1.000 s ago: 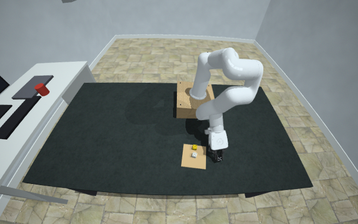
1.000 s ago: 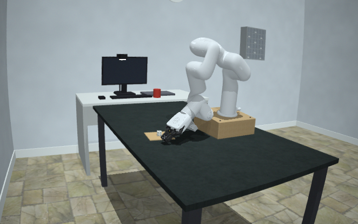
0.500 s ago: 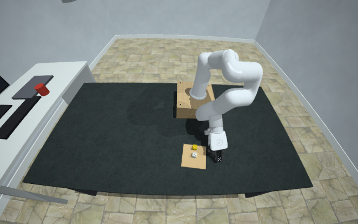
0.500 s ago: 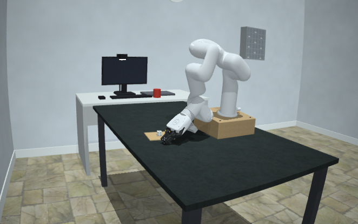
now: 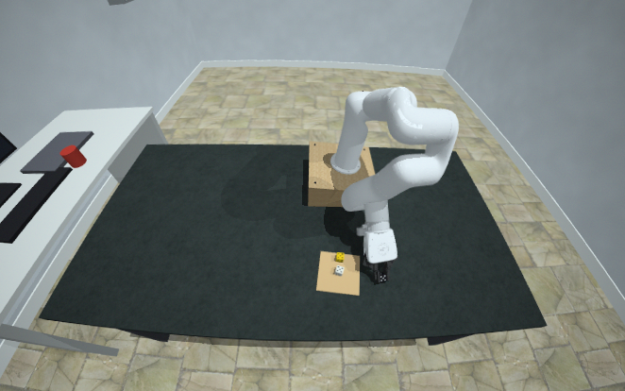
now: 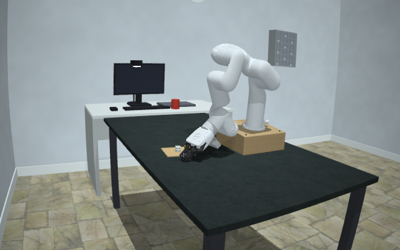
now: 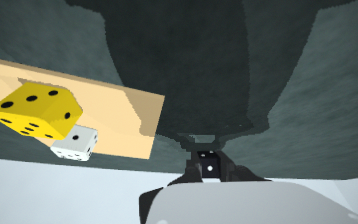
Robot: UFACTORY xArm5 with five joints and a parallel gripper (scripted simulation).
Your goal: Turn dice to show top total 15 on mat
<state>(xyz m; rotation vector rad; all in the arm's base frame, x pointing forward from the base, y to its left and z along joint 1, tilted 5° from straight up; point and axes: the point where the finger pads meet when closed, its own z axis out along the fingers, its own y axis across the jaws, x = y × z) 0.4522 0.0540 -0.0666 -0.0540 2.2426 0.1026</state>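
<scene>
The black die is 10 mm ahead of my hand and 10 mm below it. Round my hand: tan mat (30 mm behind, 140 mm to the right, 20 mm below); then yellow die (80 mm behind, 130 mm to the right, 10 mm below); then white die (30 mm behind, 140 mm to the right, 10 mm below).
</scene>
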